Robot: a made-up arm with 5 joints.
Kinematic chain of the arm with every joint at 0, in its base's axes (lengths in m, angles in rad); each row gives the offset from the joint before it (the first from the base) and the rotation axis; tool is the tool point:
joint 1: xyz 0 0 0.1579 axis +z
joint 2: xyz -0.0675 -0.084 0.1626 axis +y
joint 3: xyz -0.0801 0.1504 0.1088 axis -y
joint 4: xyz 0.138 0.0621 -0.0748 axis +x
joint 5: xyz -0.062 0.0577 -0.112 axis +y
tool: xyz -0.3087 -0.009 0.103
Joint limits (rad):
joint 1: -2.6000..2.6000
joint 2: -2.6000..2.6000
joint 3: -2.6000..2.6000
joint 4: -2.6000..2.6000
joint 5: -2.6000..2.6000
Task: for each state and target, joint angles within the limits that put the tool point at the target. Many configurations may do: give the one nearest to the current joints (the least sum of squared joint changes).
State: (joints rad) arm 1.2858 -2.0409 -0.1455 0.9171 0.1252
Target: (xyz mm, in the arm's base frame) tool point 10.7 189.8 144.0
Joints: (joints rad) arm 0.8652 -2.6000 0.2866 1.0613 0.1735
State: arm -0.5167 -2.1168 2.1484 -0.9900 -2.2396
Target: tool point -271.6 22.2 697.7
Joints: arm -0.4603 -1.5213 1.6027 -0.6588 -1.9082
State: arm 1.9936 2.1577 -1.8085 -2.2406 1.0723
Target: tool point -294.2 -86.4 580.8
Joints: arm 2.2303 2.0128 -1.6399 -2.1179 1.2419
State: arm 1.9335 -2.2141 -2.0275 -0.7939 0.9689
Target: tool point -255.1 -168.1 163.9
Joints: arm 1.6931 -2.6000 -1.8912 -0.6498 0.7639
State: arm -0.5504 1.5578 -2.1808 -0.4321 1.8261
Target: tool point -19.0 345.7 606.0
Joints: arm -0.8212 1.2834 -2.3320 -0.6346 2.1462
